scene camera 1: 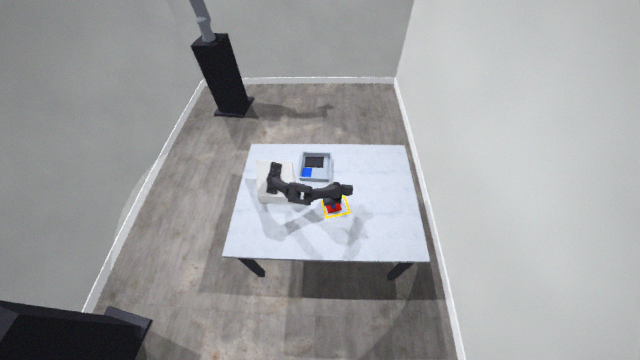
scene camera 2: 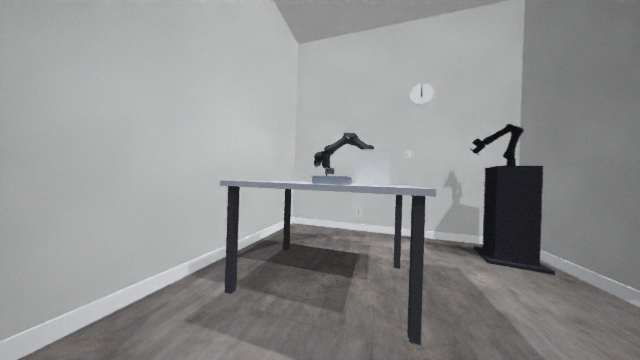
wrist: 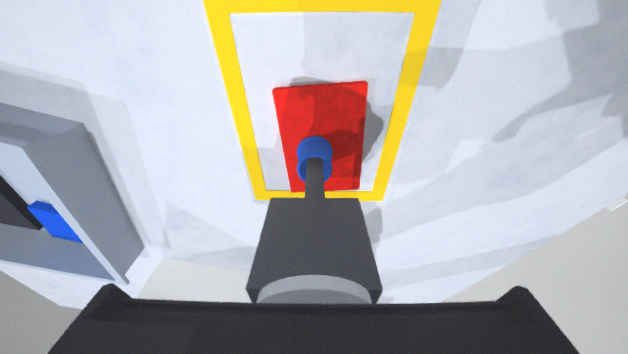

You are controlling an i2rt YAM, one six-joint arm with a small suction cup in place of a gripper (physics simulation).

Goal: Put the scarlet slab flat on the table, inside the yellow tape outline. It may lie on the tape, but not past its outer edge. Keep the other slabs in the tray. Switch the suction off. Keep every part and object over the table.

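Frame: origin at the arm's base, x ahead, y left, z up, level; centimetres.
Seen in the pictures: hand at its tool point: (scene camera 1: 332, 206) (wrist: 314, 146); arm's base at its link origin: (scene camera 1: 274, 178) (scene camera 2: 372, 161).
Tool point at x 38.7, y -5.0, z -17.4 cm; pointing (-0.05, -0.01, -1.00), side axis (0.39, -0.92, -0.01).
Offsets run from my tool point to a thing's top centre.
The scarlet slab @(dx +0.7, dy -0.4, dz +1.2 cm) (scene camera 1: 334, 210) (wrist: 325, 112) is under my blue suction cup (scene camera 1: 333, 205) (wrist: 314, 150), which is shut on it near one end. The slab looks flat and very close to the table; whether it touches cannot be told. In the wrist view it appears within the yellow tape outline (scene camera 1: 337, 216) (wrist: 229, 60), its lower edge at the tape's inner edge, with the bare part above it. The grey tray @(dx -17.3, dy +29.6, dz +4.9 cm) (scene camera 1: 316, 179) (scene camera 2: 332, 180) (wrist: 100, 195) holds a black slab @(dx -19.4, dy +35.0, dz +1.3 cm) (scene camera 1: 314, 161) (wrist: 15, 210) and a blue slab @(dx -22.9, dy +23.4, dz +1.3 cm) (scene camera 1: 307, 172) (wrist: 57, 224). It hides the cup's tip in scene camera 2.
A white block (scene camera 1: 265, 195) (scene camera 2: 372, 167) stands by the arm's base, left of the tray in scene camera 1. A black pedestal (scene camera 1: 220, 75) (scene camera 2: 513, 215) with another arm stands on the floor away from the table. The tray's wall rises beside the outline.
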